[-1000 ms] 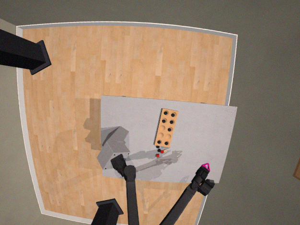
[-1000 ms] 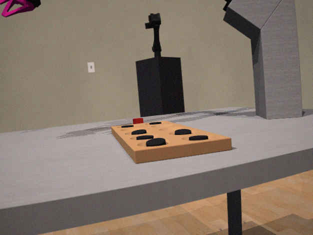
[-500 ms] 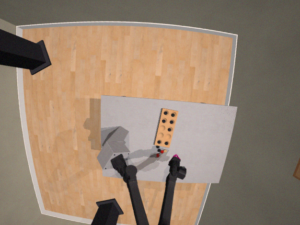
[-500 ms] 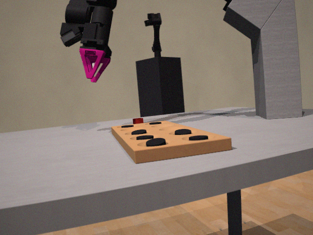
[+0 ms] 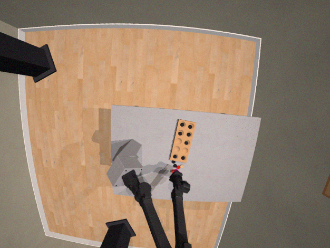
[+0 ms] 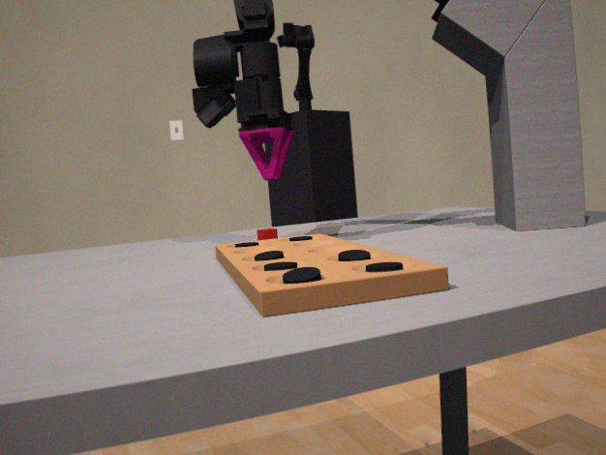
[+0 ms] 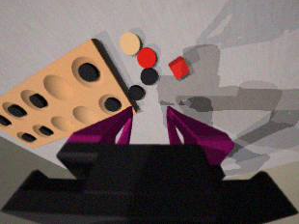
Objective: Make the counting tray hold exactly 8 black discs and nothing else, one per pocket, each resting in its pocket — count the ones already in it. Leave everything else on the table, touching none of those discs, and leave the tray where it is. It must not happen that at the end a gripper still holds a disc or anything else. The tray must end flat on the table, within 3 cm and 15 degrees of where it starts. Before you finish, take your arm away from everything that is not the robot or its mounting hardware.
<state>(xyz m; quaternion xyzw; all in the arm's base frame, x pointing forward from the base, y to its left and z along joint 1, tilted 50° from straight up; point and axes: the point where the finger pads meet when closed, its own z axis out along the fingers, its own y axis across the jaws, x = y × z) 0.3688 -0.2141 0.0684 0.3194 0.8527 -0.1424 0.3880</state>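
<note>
Right now my hand is 30 mm short of the red disc, 30 mm to the left of it and 110 mm above it. The rest, counted from my hand: tan disc (60 mm ahead, 30 mm to the right, 110 mm below); wooden counting tray (140 mm ahead, 200 mm to the left, 100 mm below); red cube (30 mm behind, 50 mm to the right, 100 mm below).
</note>
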